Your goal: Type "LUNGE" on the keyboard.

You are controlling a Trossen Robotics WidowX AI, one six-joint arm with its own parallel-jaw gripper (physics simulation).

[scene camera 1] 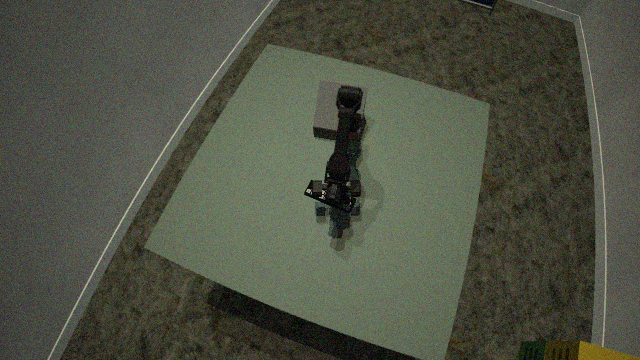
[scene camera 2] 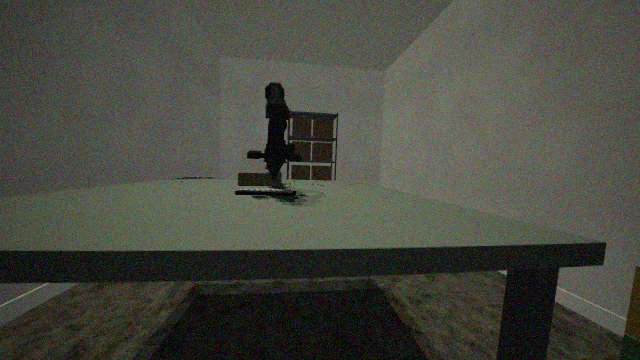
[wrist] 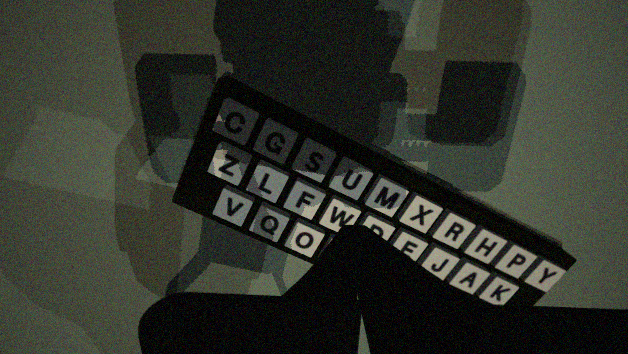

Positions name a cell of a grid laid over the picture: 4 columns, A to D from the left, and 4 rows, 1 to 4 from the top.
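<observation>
My own gripper (scene camera 2: B3) is in my sight, and looking through the wrist view I find the gripper (wrist: C3) there as well. And there is a keyboard (wrist: B3).
</observation>
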